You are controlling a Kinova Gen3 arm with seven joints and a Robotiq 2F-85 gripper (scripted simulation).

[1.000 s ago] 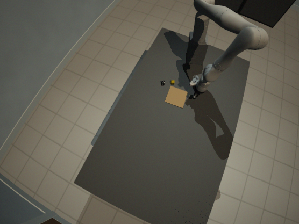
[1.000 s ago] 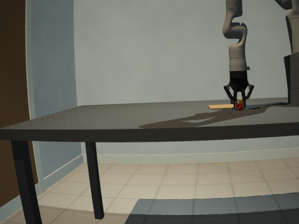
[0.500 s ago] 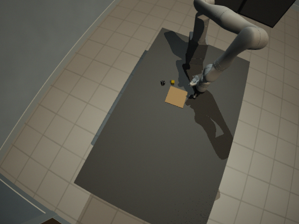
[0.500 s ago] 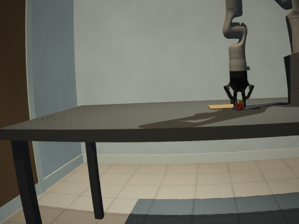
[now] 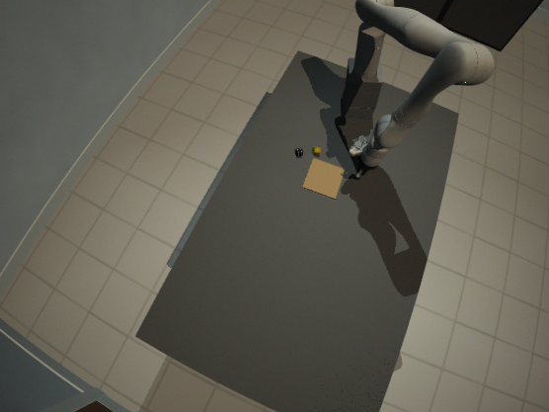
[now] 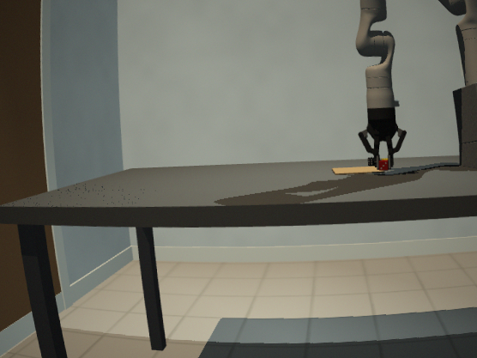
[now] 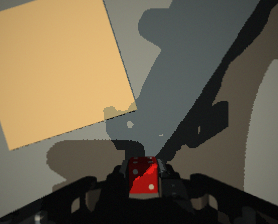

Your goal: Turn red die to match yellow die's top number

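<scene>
Right now my hand is 120 mm to the left of the tan mat, 80 mm short of it and 30 mm above it. Also, from my hand: red die (10 mm below); yellow die (200 mm to the right, 20 mm below, 10 mm behind); black die (260 mm to the right, 30 mm ahead, 20 mm below).
</scene>
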